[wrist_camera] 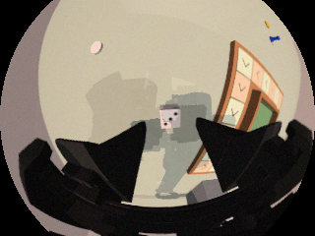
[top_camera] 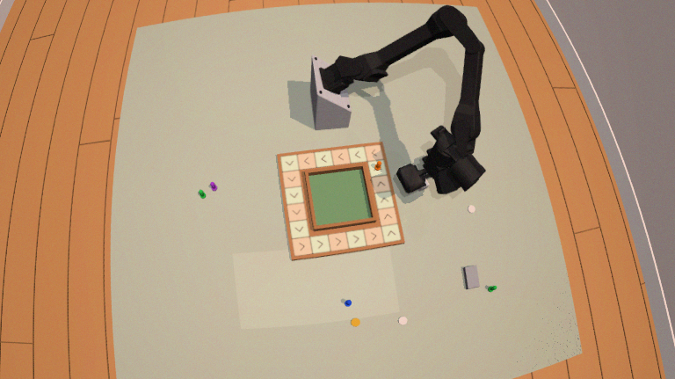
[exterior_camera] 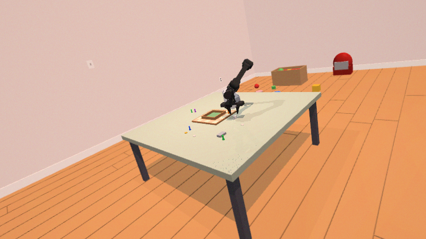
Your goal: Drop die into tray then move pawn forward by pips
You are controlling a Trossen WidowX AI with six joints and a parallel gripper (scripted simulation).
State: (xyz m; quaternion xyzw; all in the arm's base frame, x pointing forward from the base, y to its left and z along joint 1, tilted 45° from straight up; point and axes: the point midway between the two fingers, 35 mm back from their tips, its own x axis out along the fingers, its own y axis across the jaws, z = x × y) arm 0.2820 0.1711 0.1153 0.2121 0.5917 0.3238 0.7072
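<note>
My gripper tip is now 30 mm above the white die. From my gripper tip the other things lie so: green dice tray 10 mm behind, 230 mm to the right, 30 mm below; grey block 280 mm ahead, 70 mm to the left, 30 mm below; orange pawn 70 mm behind, 110 mm to the right, 10 mm below.
</note>
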